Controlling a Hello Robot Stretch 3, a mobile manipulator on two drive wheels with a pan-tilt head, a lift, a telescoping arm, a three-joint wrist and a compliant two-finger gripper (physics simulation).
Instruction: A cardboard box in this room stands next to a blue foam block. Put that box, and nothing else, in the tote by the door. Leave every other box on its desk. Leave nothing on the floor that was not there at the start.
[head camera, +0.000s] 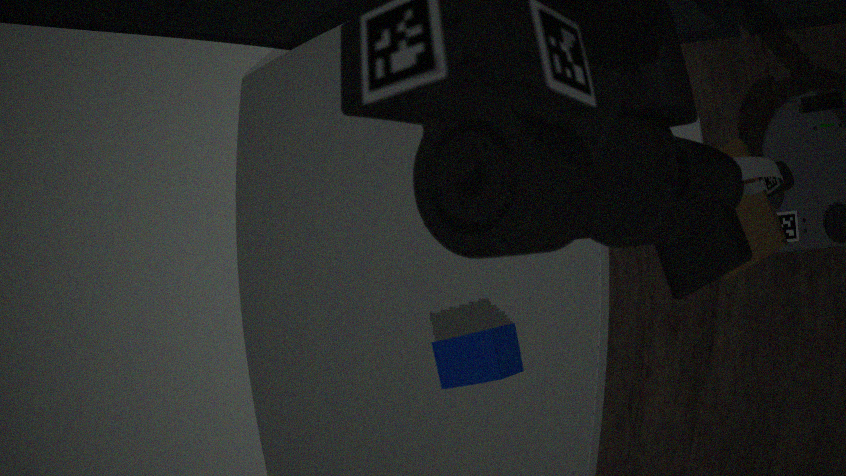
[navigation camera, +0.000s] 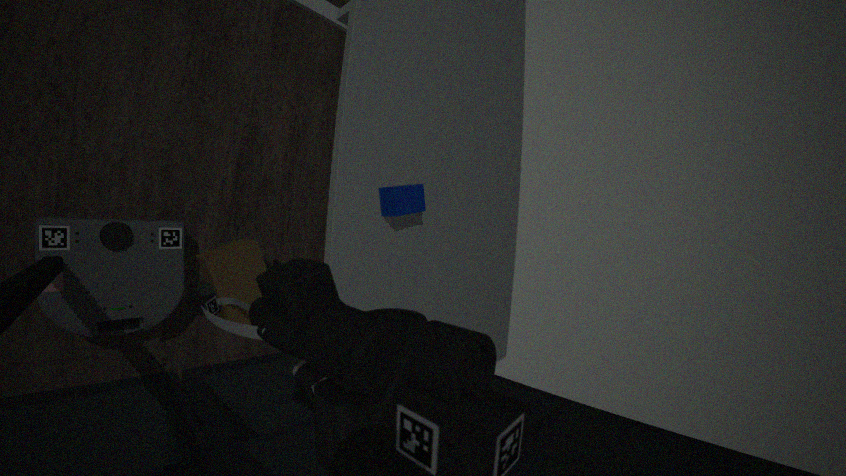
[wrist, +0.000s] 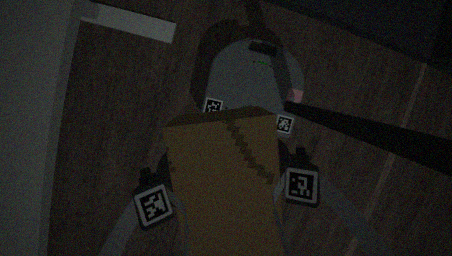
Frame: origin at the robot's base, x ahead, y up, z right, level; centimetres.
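Where they show: gripper, between the fingertips: (head camera: 741, 205) (navigation camera: 233, 282); robot's base, origin of its link: (head camera: 838, 222) (navigation camera: 116, 234).
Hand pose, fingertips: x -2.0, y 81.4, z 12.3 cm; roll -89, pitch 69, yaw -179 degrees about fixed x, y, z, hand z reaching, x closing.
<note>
Things, the pixels of their centre, and the offset from my fingertips. Level surfaces: height alone.
- cardboard box, middle of its body: (head camera: 738, 208) (navigation camera: 238, 283) dx +0.4, dy +2.8, dz -0.2 cm
- blue foam block, middle of its body: (head camera: 477, 357) (navigation camera: 402, 199) dx +13.6, dy -7.0, dz +36.1 cm
- white desk, height of its surface: dy -9.3 cm
- dark wooden floor, height of its surface: dy -81.3 cm
The cardboard box (head camera: 760, 222) (navigation camera: 233, 269) (wrist: 225, 185) is brown and sits between the two fingertips of my gripper (wrist: 223, 163). The gripper is shut on it, with a fingertip against each side in the wrist view. In the head and navigation views the box is off the desk's edge, over the side where my base is, and the dark wrist covers part of it. The blue foam block (head camera: 478, 356) (navigation camera: 402, 200) stands on the white desk (head camera: 354, 414) (navigation camera: 437, 106) (wrist: 25, 150), apart from the box. The tote by the door does not show in these views.
My grey base (head camera: 807, 159) (navigation camera: 118, 266) (wrist: 250, 80) stands on the dark wooden floor (head camera: 709, 384) (navigation camera: 177, 118) (wrist: 120, 110) beside the desk. A pale wall (head camera: 118, 236) (navigation camera: 680, 207) rises behind the desk. A white bar (wrist: 135, 25) extends from the desk near the floor.
</note>
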